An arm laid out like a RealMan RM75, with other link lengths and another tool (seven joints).
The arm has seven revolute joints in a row. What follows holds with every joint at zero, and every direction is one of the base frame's.
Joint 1 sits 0.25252 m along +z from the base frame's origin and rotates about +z.
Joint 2 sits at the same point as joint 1 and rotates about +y.
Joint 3 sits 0.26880 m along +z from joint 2 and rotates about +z.
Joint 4 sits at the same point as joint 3 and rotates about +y.
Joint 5 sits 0.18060 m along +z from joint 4 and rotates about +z.
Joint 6 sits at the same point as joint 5 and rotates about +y.
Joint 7 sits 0.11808 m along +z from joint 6 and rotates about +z.
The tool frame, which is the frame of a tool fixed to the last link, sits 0.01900 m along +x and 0.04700 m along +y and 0.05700 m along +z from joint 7; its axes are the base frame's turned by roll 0.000, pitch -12.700 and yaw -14.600 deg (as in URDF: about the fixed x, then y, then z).
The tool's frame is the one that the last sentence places.
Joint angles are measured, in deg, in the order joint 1, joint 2, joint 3, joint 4, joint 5, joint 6, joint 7. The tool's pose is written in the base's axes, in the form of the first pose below.
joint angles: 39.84, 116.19, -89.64, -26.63, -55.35, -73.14, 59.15
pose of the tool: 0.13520 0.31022 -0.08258 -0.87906 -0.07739 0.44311 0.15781
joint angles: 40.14, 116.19, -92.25, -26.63, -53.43, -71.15, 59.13
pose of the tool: 0.13466 0.31136 -0.08758 -0.88305 -0.07329 0.43544 0.15890
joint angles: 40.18, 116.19, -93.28, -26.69, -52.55, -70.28, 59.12
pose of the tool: 0.13457 0.31202 -0.08938 -0.88427 -0.07092 0.43269 0.16066
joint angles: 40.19, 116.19, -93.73, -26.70, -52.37, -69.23, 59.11
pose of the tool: 0.13603 0.31370 -0.09114 -0.88662 -0.06881 0.42664 0.16477
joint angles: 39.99, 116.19, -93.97, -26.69, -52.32, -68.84, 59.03
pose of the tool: 0.13792 0.31359 -0.09203 -0.88787 -0.06717 0.42358 0.16660
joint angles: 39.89, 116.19, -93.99, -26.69, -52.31, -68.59, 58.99
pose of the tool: 0.13885 0.31397 -0.09231 -0.88833 -0.06614 0.42202 0.16852
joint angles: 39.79, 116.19, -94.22, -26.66, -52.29, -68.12, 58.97
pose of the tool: 0.14041 0.31425 -0.09329 -0.88976 -0.06453 0.41852 0.17030
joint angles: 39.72, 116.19, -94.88, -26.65, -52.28, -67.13, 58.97
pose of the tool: 0.14298 0.31461 -0.09571 -0.89314 -0.06274 0.41082 0.17200
